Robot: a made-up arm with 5 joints.
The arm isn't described. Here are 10 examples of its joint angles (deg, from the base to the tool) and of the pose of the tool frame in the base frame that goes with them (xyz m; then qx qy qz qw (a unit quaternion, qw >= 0)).
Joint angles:
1: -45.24 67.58 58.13 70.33 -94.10
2: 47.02 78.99 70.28 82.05 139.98
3: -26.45 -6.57 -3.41 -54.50 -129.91
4: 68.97 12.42 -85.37 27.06 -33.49
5: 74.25 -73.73 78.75 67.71 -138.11
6: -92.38 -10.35 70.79 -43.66 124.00
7: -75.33 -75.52 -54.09 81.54 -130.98
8: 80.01 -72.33 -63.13 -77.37 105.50
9: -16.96 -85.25 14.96 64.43 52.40
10: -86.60 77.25 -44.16 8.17 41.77
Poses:
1: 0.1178 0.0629 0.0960 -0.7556 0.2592 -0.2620 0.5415
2: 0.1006 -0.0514 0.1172 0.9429 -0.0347 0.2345 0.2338
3: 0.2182 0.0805 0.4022 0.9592 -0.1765 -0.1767 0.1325
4: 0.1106 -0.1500 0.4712 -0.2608 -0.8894 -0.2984 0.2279
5: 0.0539 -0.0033 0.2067 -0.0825 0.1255 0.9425 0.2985
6: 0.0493 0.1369 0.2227 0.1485 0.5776 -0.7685 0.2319
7: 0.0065 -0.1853 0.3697 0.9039 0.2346 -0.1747 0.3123
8: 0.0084 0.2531 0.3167 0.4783 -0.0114 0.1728 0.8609
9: -0.0126 -0.0214 0.3418 -0.2087 -0.7124 0.3677 0.5601
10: 0.0750 0.3360 0.0677 0.1666 -0.3775 0.8101 0.4165
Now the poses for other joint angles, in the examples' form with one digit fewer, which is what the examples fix.
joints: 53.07 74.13 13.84 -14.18 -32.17
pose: 0.185 -0.176 0.005 -0.022 -0.139 -0.688 0.712
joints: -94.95 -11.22 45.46 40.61 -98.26
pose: 0.042 0.145 0.235 0.131 0.018 -0.053 0.990
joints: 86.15 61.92 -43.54 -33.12 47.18
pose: 0.077 -0.352 0.182 -0.719 -0.331 -0.218 0.570
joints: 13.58 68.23 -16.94 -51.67 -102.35
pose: 0.365 -0.076 0.093 0.508 -0.495 -0.606 0.359
